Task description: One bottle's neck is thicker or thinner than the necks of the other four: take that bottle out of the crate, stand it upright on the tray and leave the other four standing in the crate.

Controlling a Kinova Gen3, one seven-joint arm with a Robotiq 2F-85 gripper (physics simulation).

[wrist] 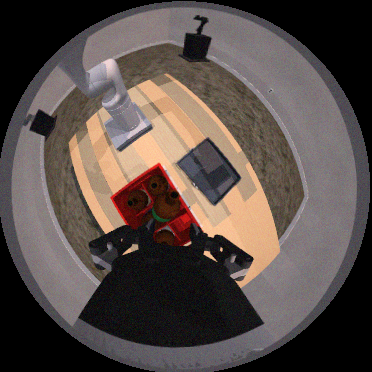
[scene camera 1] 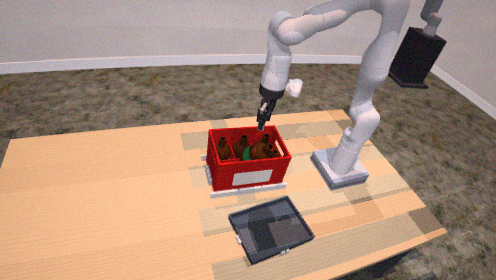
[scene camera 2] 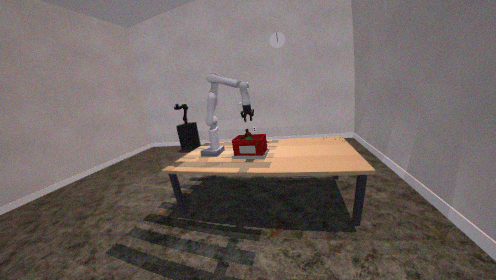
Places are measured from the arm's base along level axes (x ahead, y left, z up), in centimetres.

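Where they show: gripper, fingertip midpoint: (wrist: 172, 226) (scene camera 1: 263, 125) (scene camera 2: 248, 121); arm's base at its link origin: (wrist: 129, 122) (scene camera 1: 339, 166) (scene camera 2: 215, 147).
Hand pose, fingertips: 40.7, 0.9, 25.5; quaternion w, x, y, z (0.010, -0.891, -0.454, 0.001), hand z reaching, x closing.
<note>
Things, the pixels of their top centre, and the offset from my fingertips, as dx, dy, dz. "*": a spot on its surface instead.
- red crate at its top centre: (wrist: 157, 221) (scene camera 1: 249, 143) (scene camera 2: 249, 136) +1.1, -5.7, -13.4
- dark tray at a spot on its surface: (scene camera 1: 295, 227) * -12.7, +22.0, -30.4
A red crate (scene camera 1: 222, 175) (scene camera 2: 259, 146) stands on the table with brown bottles in its compartments. One bottle with a green band (scene camera 1: 257, 149) (wrist: 166, 206) looks tilted and sits higher than the others. Other brown bottles (scene camera 1: 223, 150) (wrist: 137, 201) stand lower around it, partly hidden by the walls and each other. The necks are too small and blurred to compare. The dark tray (scene camera 1: 295, 227) (wrist: 207, 172) lies beside the crate with no bottle on it; it does not show in scene camera 2. My gripper (scene camera 1: 261, 128) (scene camera 2: 248, 120) (wrist: 172, 226) is open and empty, above the crate.
The arm's base (scene camera 1: 340, 172) (scene camera 2: 212, 151) (wrist: 127, 134) stands on the table near one end of the crate. Pale strips (scene camera 1: 248, 190) run along the crate's foot. A black pedestal (scene camera 1: 417, 57) (scene camera 2: 188, 136) (wrist: 196, 46) with a small arm stands on the floor away from the table.
</note>
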